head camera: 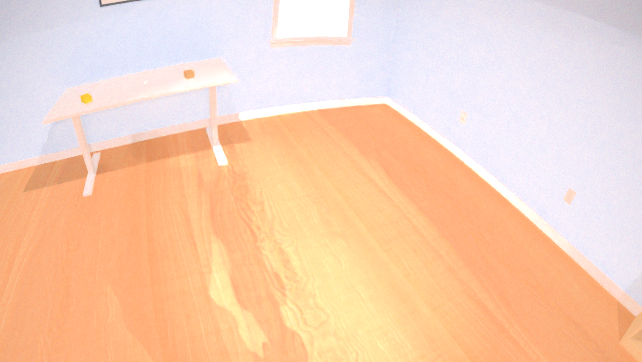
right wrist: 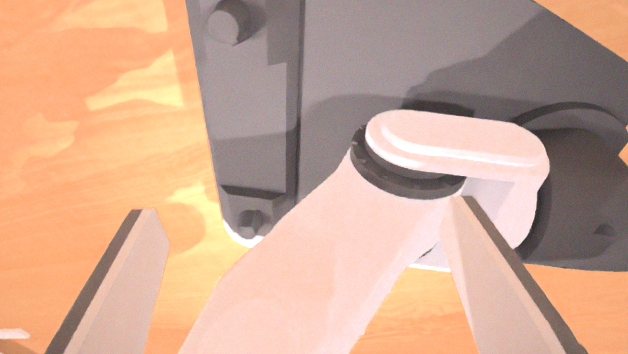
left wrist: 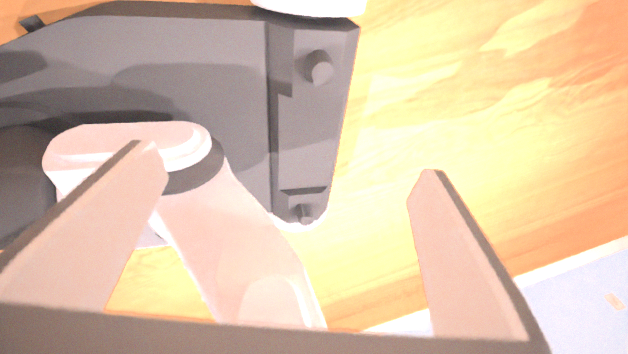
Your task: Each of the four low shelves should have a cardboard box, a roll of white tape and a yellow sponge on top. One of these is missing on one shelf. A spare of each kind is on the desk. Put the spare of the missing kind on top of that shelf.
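Frame: origin at the robot's base, x ahead, y left, z up, level; millimetres.
Seen in the pictures: left gripper, fingertip midpoint: (left wrist: 290, 172); right gripper, fingertip midpoint: (right wrist: 305, 220).
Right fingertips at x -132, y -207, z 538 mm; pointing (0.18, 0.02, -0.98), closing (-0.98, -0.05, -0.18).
Observation:
A point is followed by its place in that frame.
The white desk (head camera: 120, 91) @[x 1989, y 1443, z 721 mm] stands against the wall at the upper left of the head camera view. A yellow sponge (head camera: 86, 98) @[x 1788, y 1644, z 757 mm] lies near its left end. A small brown cardboard box (head camera: 189, 74) @[x 2190, y 898, z 756 mm] lies near its right end. A faint white spot (head camera: 145, 82) @[x 2135, y 1278, z 731 mm] between them looks like the white tape roll, but it is too pale to be sure. My left gripper (left wrist: 290, 172) @[x -92, y 249, z 545 mm] is open and empty over the robot's own base. My right gripper (right wrist: 305, 220) @[x -132, y -207, z 538 mm] is open and empty over the base as well. Both are far from the desk. A corner of a wooden shelf (head camera: 634, 340) @[x 269, y -2073, z 80 mm] shows at the lower right.
A wooden floor (head camera: 350, 225) @[x 1475, y -325, z 1 mm] lies between me and the desk. The desk's white feet (head camera: 220, 155) (head camera: 88, 184) reach out over the floor. A blue wall (head camera: 525, 100) @[x 1968, y -1723, z 868 mm] runs along the right, and a window (head camera: 314, 20) @[x 3232, y -36, z 1034 mm] is in the back wall.

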